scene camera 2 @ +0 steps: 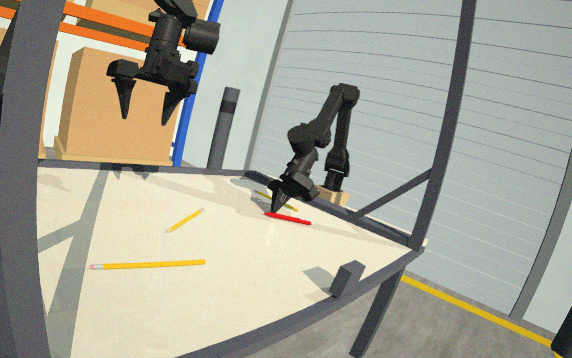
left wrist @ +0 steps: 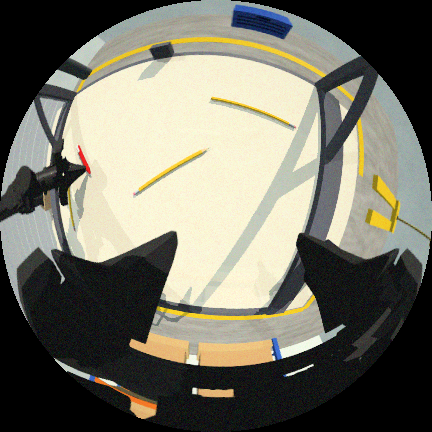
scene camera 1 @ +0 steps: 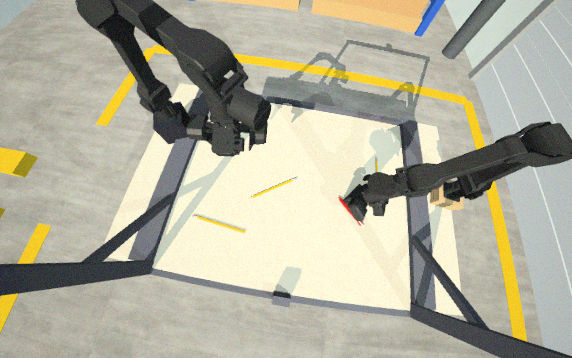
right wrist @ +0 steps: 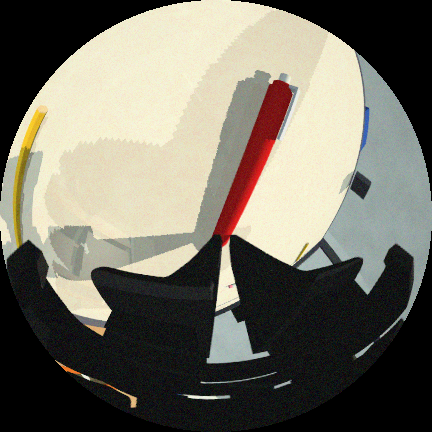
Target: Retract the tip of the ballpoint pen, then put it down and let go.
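The red ballpoint pen lies on the cream table top at the right side, its push button and clip pointing away from the right wrist camera. My right gripper is down at table level and shut on the pen's tip end. My left gripper is open and empty, high above the table's far left part.
Two yellow pencils lie mid-table, and a third pencil lies behind the right gripper. A small grey block sits on the front edge. Dark frame bars border the table.
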